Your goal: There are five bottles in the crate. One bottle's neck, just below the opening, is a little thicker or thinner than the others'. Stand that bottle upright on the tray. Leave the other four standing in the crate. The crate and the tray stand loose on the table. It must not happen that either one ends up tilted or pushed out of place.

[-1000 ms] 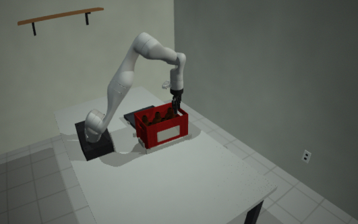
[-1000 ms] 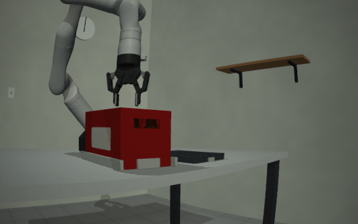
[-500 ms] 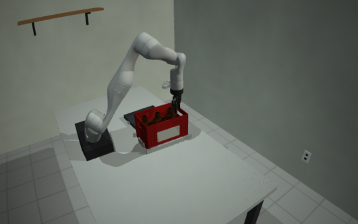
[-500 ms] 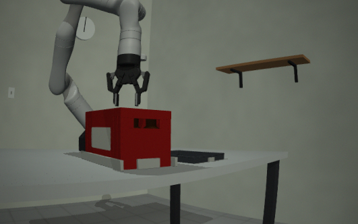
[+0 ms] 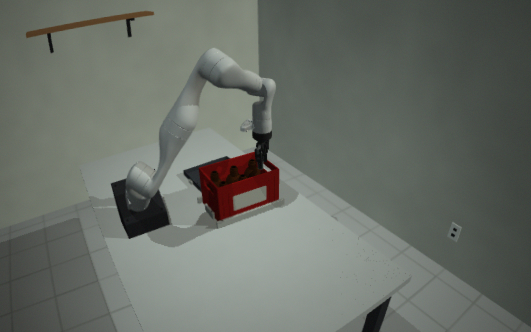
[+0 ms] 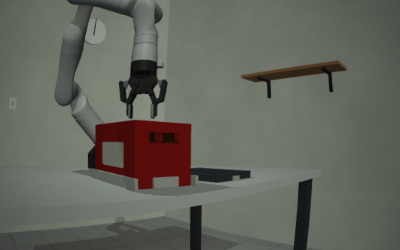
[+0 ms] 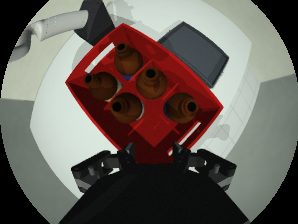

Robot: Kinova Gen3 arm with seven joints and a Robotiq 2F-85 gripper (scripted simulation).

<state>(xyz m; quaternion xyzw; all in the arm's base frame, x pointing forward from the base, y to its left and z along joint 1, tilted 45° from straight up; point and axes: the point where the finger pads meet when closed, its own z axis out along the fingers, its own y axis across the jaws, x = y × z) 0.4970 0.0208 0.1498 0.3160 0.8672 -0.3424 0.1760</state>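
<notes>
Now: the red crate 120 mm below my hand, 90 mm behind it and 40 mm to the left of it. The rest, counted from my hand: dark tray (320 mm to the left, 190 mm below, 100 mm behind).
</notes>
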